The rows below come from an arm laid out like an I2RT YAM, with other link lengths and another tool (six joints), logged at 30 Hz.
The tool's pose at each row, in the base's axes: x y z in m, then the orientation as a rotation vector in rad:
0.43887 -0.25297 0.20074 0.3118 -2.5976 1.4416
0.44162 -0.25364 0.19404 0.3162 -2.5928 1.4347
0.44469 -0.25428 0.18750 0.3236 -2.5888 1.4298
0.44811 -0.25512 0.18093 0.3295 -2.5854 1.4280
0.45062 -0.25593 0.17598 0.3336 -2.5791 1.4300
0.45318 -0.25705 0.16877 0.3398 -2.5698 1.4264
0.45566 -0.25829 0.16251 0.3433 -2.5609 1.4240
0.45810 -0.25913 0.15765 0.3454 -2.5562 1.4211
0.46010 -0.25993 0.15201 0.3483 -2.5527 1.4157
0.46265 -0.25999 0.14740 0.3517 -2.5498 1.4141
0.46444 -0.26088 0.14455 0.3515 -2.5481 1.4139
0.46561 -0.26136 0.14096 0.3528 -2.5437 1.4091
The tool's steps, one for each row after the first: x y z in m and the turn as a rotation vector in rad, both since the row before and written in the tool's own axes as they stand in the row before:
-0.00415 0.00444 0.00400 -0.0029 0.0042 -0.0065
-0.00447 0.00420 0.00387 -0.0017 0.0016 -0.0071
-0.00483 0.00399 0.00404 0.0000 0.0008 -0.0052
-0.00357 0.00291 0.00319 0.0030 0.0025 -0.0046
-0.00419 0.00457 0.00462 0.0003 0.0057 -0.0087
-0.00391 0.00372 0.00421 0.0008 0.0061 -0.0067
-0.00358 0.00279 0.00311 -0.0006 0.0036 -0.0041
-0.00341 0.00355 0.00350 -0.0024 0.0032 -0.0047
-0.00374 0.00291 0.00229 -0.0001 0.0013 -0.0036
-0.00243 0.00129 0.00213 0.0002 0.0015 -0.0007
-0.00211 0.00228 0.00220 -0.0020 0.0043 -0.0041

